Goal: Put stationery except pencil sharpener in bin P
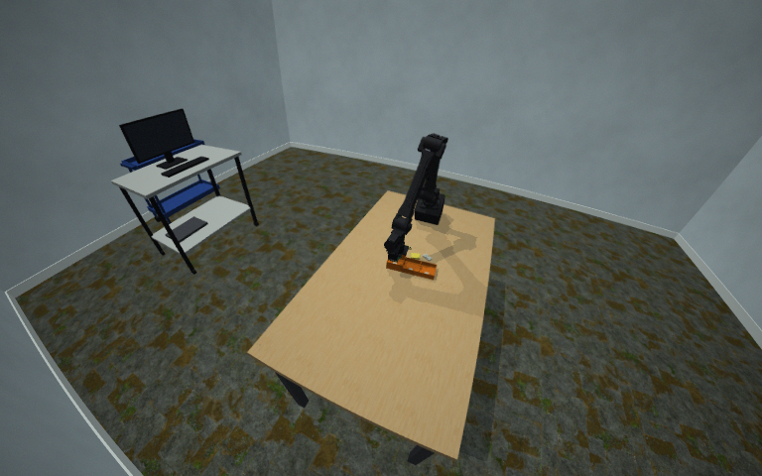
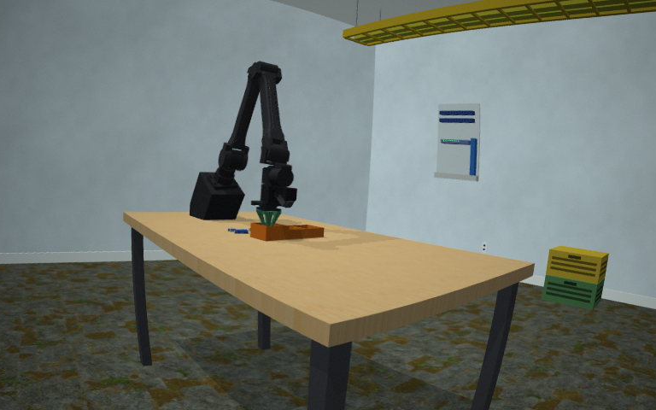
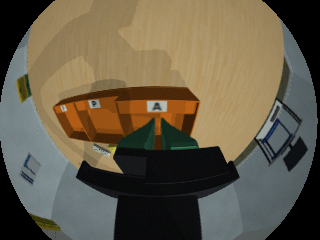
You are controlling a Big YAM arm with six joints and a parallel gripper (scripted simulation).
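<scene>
My hand is 1 cm short of the orange bin and 8 cm to the right of it. From my hand the other things lie so: blue item 11 cm behind, 2 cm to the right, 2 cm below; orange stick 7 cm behind, 3 cm to the left, 2 cm below; yellow pad 8 cm behind, 9 cm to the left, 2 cm below.
</scene>
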